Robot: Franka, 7 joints.
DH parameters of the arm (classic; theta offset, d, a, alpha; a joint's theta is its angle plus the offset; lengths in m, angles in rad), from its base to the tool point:
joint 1: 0 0.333 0 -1.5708
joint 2: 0 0 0 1.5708
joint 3: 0 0.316 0.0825 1.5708
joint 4: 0 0 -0.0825 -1.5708
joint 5: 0 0.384 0 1.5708
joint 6: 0 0 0.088 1.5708
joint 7: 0 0.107 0 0
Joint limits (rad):
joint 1: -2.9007..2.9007
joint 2: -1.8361..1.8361
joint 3: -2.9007..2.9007
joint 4: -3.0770..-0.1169
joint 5: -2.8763..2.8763
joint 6: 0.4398..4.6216
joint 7: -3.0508..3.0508
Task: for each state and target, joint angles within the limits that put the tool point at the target. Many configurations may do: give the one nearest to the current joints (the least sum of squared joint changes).
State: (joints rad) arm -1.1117 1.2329 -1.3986 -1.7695 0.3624 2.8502 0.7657
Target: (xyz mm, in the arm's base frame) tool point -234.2 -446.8 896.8
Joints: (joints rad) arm -0.9153 0.9845 -2.1745 -1.5209 0.4378 2.9948 0.7657
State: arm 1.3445 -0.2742 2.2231 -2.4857 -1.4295 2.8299 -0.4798
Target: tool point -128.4 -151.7 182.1
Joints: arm 1.2914 0.0318 2.1758 -3.0770 -1.8501 3.2874 -0.4798
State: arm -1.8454 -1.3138 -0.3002 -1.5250 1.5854 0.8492 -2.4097
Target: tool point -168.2 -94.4 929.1
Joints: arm -1.7985 -0.7368 -0.5461 -1.6804 1.5778 1.0667 -2.4097
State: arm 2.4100 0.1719 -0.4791 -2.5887 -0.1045 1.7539 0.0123
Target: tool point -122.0 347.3 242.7
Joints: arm 2.4151 0.0358 -0.4767 -2.4951 -0.1056 1.7386 0.0123
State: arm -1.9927 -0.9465 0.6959 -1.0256 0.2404 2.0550 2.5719
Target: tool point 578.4 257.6 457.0
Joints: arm -1.6383 -1.3695 1.4049 -1.5465 0.3144 1.6445 2.5719
